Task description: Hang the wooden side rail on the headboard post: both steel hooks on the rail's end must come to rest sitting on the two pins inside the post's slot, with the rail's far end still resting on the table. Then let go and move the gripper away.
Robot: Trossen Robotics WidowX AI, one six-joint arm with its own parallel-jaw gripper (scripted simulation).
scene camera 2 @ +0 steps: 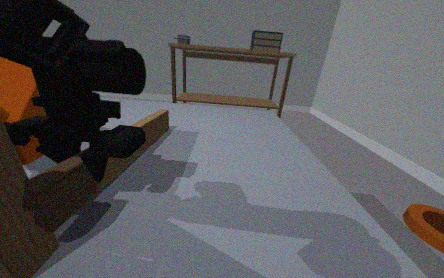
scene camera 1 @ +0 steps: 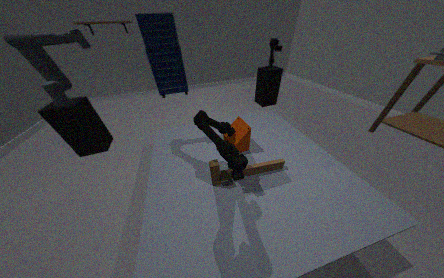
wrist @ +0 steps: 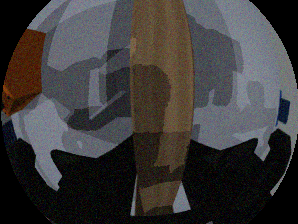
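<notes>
You'd see my gripper in the pictures, along with a wooden side rail, and the wrist view has the gripper in it too.
</notes>
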